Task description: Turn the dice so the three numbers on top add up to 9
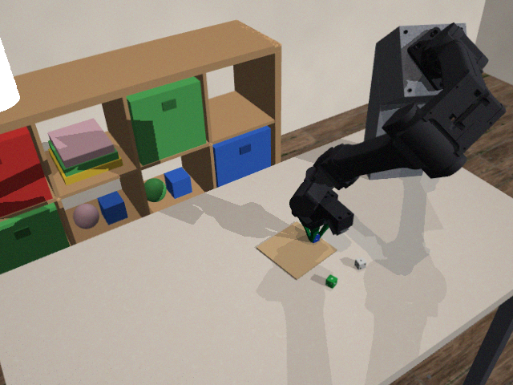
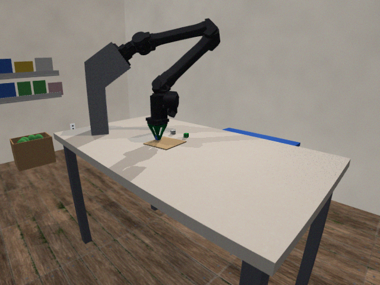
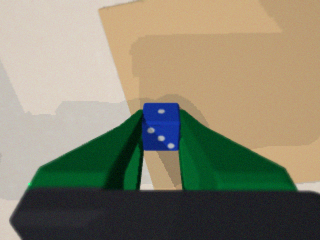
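Right now the blue die is right at my hand. The rest, counted from my hand: tan mat (50 mm ahead, 10 mm below); then green die (40 mm ahead, 140 mm to the left, 10 mm below); then white die (50 mm behind, 120 mm to the left, 10 mm below).
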